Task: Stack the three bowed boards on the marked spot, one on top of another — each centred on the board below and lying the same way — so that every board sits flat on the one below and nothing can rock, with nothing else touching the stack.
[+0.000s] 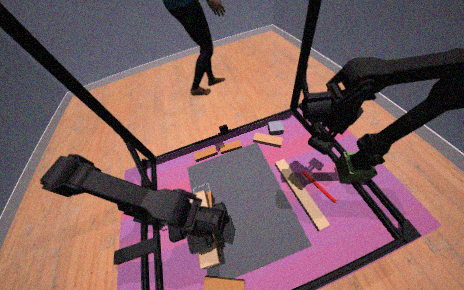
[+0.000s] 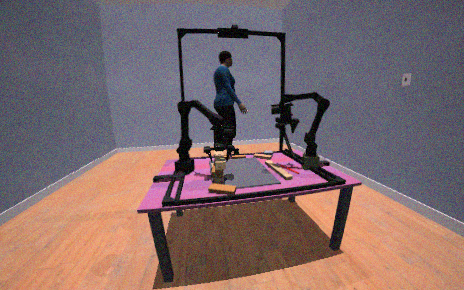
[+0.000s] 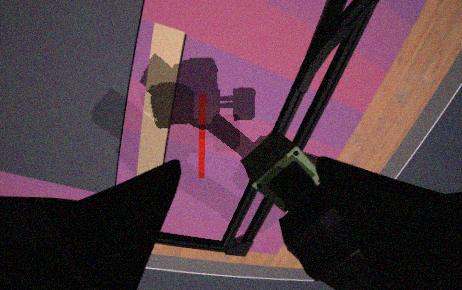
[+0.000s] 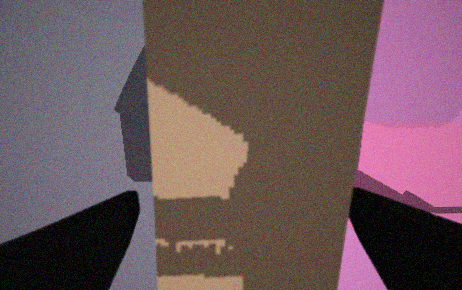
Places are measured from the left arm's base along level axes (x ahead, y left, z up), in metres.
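Pixels of known places: left gripper, fingertip midpoint: (image 2: 288, 135) (image 3: 248, 164); right gripper, fingertip midpoint: (image 4: 242, 199); left arm's base, link origin: (image 1: 360, 162) (image 2: 311, 155) (image 3: 290, 182); right arm's base, link origin: (image 2: 184, 160).
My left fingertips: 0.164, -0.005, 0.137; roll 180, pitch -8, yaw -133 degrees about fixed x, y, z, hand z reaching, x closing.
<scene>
For each thing: its top centre in the pictures, then the offset to it from my left fingertips, as dx, dy, dz. "*": a spot on its surface instead. Level surfaces: height alone.
- dark grey mat, surface height: dz -0.223
- orange piece, surface spot: (image 1: 210, 199) * +0.419, +0.190, -0.140
- thin white outline, surface spot: (image 1: 208, 186) * +0.468, +0.110, -0.223
- upper pale board, surface spot: (image 4: 290, 150) * +0.409, +0.321, -0.095
- red rod, top centre: (image 3: 201, 140) (image 1: 318, 185) -0.018, +0.076, -0.223
- grey block, top centre: (image 1: 275, 125) +0.153, -0.236, -0.193
- orange block, top centre: (image 2: 222, 186) +0.338, +0.463, -0.198
A long pale board (image 1: 315, 212) (image 2: 278, 169) (image 3: 154, 145) lies right of the dark grey mat (image 1: 255, 200). At the mat's left side pale boards (image 1: 209, 258) (image 2: 218, 155) are piled up, with an orange piece (image 1: 210, 199) between or beside them; the arm hides much of the pile. A thin white outline (image 1: 208, 186) shows by its far end. My right gripper (image 1: 202, 240) (image 2: 220, 150) (image 4: 242, 199) is open, a finger on each side of the upper pale board (image 4: 290, 150). My left gripper (image 1: 334, 131) (image 2: 286, 125) (image 3: 248, 164) is open and empty, high above the right side.
A red rod (image 1: 319, 186) (image 3: 201, 150) lies right of the long board. Orange blocks (image 1: 206, 153) (image 1: 230, 146) (image 1: 267, 139) and a grey block (image 1: 275, 127) lie at the far side. Another orange block (image 1: 224, 283) (image 2: 222, 188) is near the front edge. Black frame rails border the table.
</scene>
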